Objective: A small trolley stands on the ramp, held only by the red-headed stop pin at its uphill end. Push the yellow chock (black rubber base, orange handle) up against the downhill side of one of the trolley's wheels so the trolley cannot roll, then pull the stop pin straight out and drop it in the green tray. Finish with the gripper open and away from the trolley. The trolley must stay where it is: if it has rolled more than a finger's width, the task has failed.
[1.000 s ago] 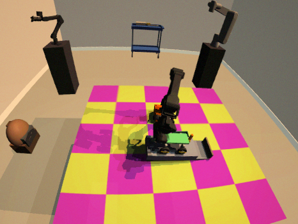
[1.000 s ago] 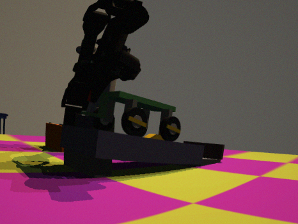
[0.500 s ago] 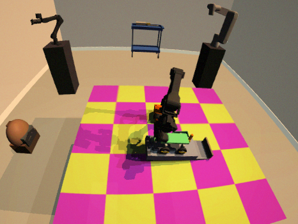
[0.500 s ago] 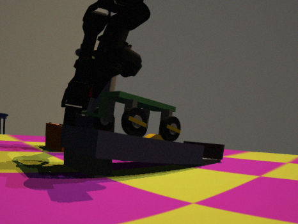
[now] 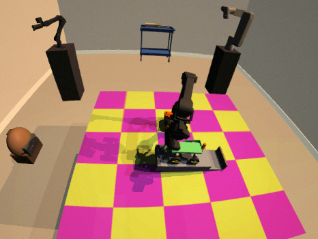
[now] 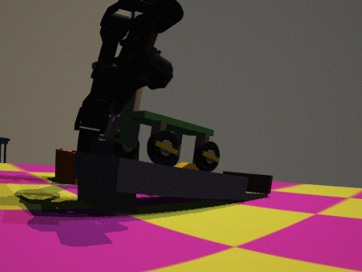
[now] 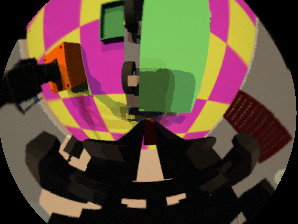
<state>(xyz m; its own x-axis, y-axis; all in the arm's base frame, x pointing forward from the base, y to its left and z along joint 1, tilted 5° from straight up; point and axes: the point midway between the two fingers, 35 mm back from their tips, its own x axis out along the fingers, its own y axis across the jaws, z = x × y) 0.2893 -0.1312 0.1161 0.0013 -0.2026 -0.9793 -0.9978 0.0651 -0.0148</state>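
My gripper tip is now 90 mm past the green tray, 220 mm to the right of it and 170 mm above it. The rest, counted from my gripper tip: dark ramp: 30 mm ahead, 110 mm to the left, 110 mm below; then trolley: 30 mm ahead, 110 mm to the left, 50 mm below; then red-headed stop pin: right at my gripper tip.
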